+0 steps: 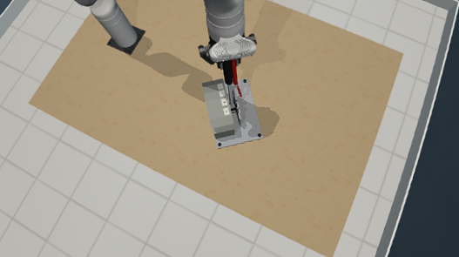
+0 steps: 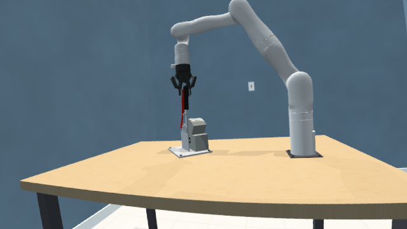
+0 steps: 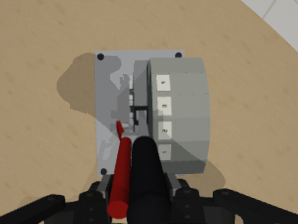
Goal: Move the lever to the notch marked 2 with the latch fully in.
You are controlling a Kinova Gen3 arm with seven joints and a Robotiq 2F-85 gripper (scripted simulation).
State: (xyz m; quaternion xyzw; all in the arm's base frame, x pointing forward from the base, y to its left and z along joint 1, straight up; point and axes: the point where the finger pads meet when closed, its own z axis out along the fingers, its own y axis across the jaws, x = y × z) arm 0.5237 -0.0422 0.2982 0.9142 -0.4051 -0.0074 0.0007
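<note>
Right now my hand is 2 cm short of the red bar and 11 cm above it.
</note>
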